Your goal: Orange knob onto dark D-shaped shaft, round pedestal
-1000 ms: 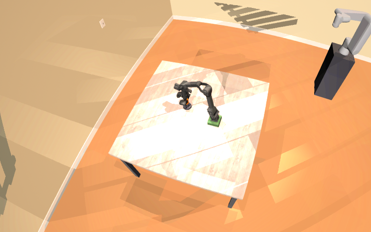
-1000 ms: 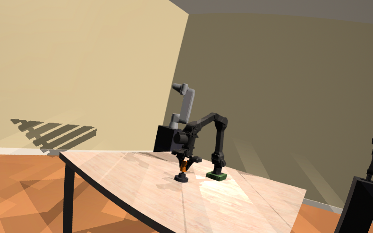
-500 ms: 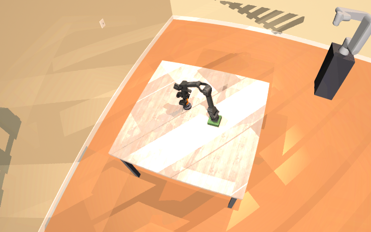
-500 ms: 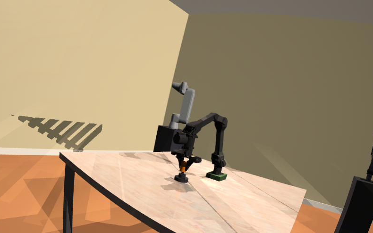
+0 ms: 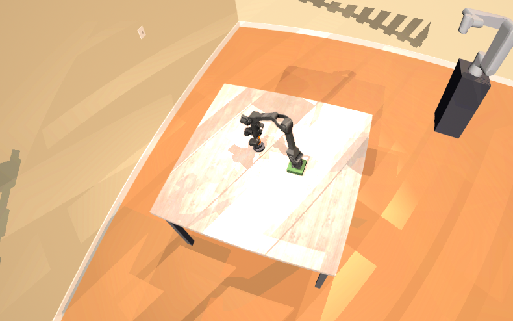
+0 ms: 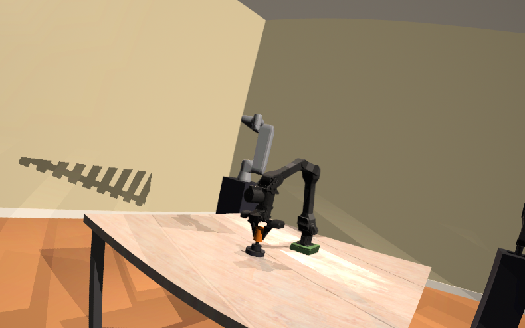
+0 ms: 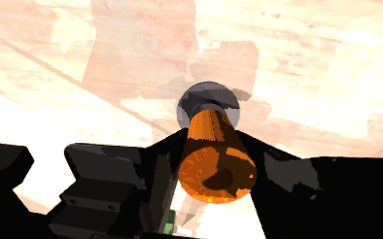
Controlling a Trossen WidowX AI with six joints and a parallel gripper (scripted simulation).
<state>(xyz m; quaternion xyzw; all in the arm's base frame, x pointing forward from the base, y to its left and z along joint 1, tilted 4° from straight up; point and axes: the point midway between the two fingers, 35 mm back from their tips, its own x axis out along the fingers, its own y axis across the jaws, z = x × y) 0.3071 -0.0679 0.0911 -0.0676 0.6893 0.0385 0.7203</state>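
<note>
The orange knob lies 20 mm above my gripper tip. The rest, counted from my gripper tip: pedestal (40 mm below).
</note>
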